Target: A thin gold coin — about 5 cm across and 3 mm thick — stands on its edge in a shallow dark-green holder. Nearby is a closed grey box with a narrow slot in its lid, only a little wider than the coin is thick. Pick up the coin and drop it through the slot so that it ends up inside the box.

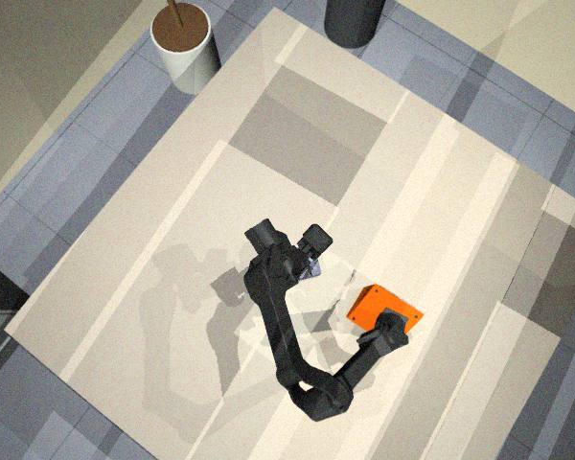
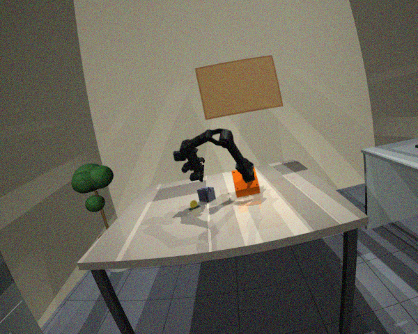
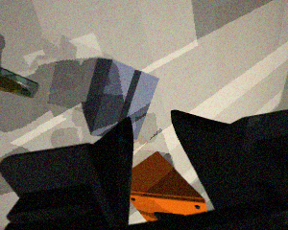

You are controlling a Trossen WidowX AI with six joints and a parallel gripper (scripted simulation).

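Right now my gripper tip is 11 cm above the thin gold coin, 10 cm to the right of it and 8 cm short of it.
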